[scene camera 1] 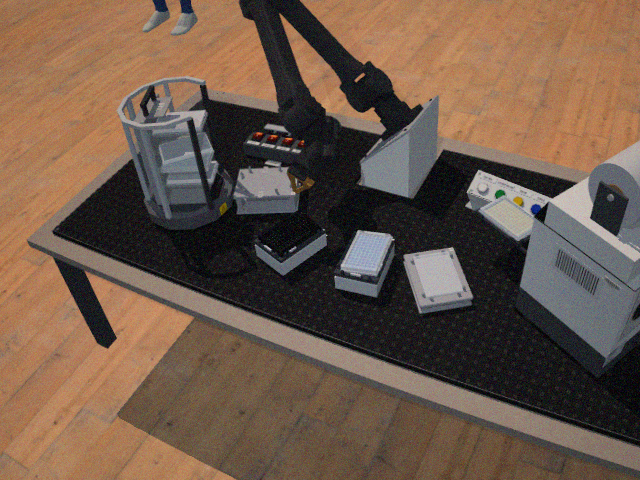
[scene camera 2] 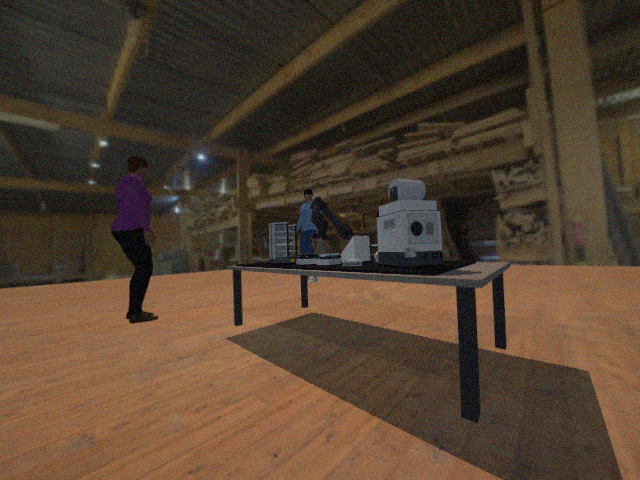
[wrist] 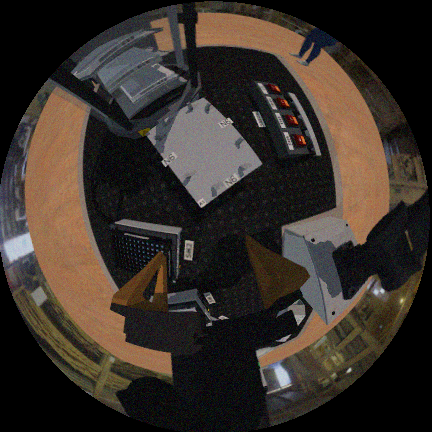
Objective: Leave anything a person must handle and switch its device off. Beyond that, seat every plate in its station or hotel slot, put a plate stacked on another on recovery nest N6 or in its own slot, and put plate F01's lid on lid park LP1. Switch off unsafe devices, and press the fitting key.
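Places are measured from the arm's base along level axes (x ahead, y left, z up), in metres.
Pixels of known places: gripper, between the fingertips: (scene camera 1: 304, 180) (scene camera 2: 318, 247) (wrist: 202, 247); arm's base, origin of its link: (scene camera 1: 403, 124) (scene camera 2: 356, 243) (wrist: 347, 269).
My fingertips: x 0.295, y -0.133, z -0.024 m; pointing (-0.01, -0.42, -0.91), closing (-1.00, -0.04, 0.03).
Note:
Ahead of a thing's pixels: the offset from my fingertips to its middle. "spot": to the spot under its first point.
My gripper (scene camera 1: 301, 182) (wrist: 202, 247) is open and empty, above the mat beside recovery nest N6 @(dx -0.019, dy -0.137, dz -0.083 m) (scene camera 1: 264, 181) (wrist: 205, 150). The nest's pale top shows bare. A black well plate @(dx +0.128, dy +0.028, dz -0.059 m) (scene camera 1: 292, 235) (wrist: 141, 250) is on the station labelled SH2 in the wrist view. A blue-white plate @(dx +0.111, dy +0.226, dz -0.054 m) (scene camera 1: 369, 251) is on the station to its right. A cream plate @(dx -0.085, dy +0.498, dz -0.003 m) (scene camera 1: 507, 217) lies by the key box @(spot: dx -0.220, dy +0.390, dz -0.052 m) (scene camera 1: 483, 188), which has white, green, yellow and blue keys. The switch strip @(spot: dx -0.175, dy -0.225, dz -0.085 m) (scene camera 1: 272, 150) (wrist: 286, 125) has several lit red rockers; their positions are unclear. The round hotel (scene camera 1: 186, 219) (wrist: 192, 45) holds several pale pieces. F01 and its lid cannot be identified.
A flat station with a white top @(spot: dx +0.073, dy +0.389, dz -0.087 m) (scene camera 1: 439, 273) lies right of the blue-white plate. A large white machine @(dx +0.034, dy +0.731, dz +0.107 m) (scene camera 1: 573, 273) (scene camera 2: 408, 232) stands at the table's right. The arm's white wedge mount (scene camera 1: 423, 155) (wrist: 307, 280) is behind the stations. Two people (scene camera 2: 133, 206) (scene camera 2: 306, 214) stand around the table.

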